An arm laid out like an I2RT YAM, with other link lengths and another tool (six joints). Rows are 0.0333 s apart.
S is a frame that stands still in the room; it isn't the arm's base.
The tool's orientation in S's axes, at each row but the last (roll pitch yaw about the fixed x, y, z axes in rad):
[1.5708 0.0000 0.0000]
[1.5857 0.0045 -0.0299]
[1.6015 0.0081 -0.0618]
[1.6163 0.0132 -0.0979]
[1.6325 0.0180 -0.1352]
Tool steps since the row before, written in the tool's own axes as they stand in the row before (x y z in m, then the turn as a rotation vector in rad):
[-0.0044 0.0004 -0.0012 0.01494 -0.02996 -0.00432]
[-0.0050 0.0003 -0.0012 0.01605 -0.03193 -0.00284]
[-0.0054 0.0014 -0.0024 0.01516 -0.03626 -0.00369]
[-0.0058 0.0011 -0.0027 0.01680 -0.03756 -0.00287]
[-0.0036 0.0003 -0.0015 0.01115 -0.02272 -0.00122]
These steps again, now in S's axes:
[-0.0044 0.0012 0.0004 0.01494 0.00432 -0.02996]
[-0.0050 0.0013 0.0003 0.01600 0.00284 -0.03196]
[-0.0052 0.0027 0.0015 0.01514 0.00387 -0.03625]
[-0.0055 0.0032 0.0013 0.01667 0.00296 -0.03761]
[-0.0034 0.0019 0.0005 0.01100 0.00115 -0.02280]

